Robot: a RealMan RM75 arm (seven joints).
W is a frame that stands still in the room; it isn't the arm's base.
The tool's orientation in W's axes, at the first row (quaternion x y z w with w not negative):
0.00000, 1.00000, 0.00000, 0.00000
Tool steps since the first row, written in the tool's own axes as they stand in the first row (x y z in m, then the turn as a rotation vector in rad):
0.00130, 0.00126, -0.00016, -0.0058, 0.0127, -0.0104
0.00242, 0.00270, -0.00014, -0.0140, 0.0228, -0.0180
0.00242, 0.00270, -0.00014, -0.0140, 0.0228, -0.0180
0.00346, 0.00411, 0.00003, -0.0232, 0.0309, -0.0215
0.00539, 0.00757, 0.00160, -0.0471, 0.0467, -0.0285
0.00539, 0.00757, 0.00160, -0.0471, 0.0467, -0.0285
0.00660, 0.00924, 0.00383, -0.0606, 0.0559, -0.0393
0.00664, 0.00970, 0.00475, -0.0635, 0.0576, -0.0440
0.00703, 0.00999, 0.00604, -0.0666, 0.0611, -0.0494
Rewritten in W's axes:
-0.00130, 0.00126, 0.00016, 0.0058, 0.0127, 0.0104
-0.00242, 0.00270, 0.00014, 0.0140, 0.0228, 0.0180
-0.00242, 0.00270, 0.00014, 0.0140, 0.0228, 0.0180
-0.00346, 0.00411, -0.00003, 0.0232, 0.0309, 0.0215
-0.00539, 0.00757, -0.00160, 0.0471, 0.0467, 0.0285
-0.00539, 0.00757, -0.00160, 0.0471, 0.0467, 0.0285
-0.00660, 0.00924, -0.00383, 0.0606, 0.0559, 0.0393
-0.00664, 0.00970, -0.00475, 0.0635, 0.0576, 0.0440
-0.00703, 0.00999, -0.00604, 0.0666, 0.0611, 0.0494

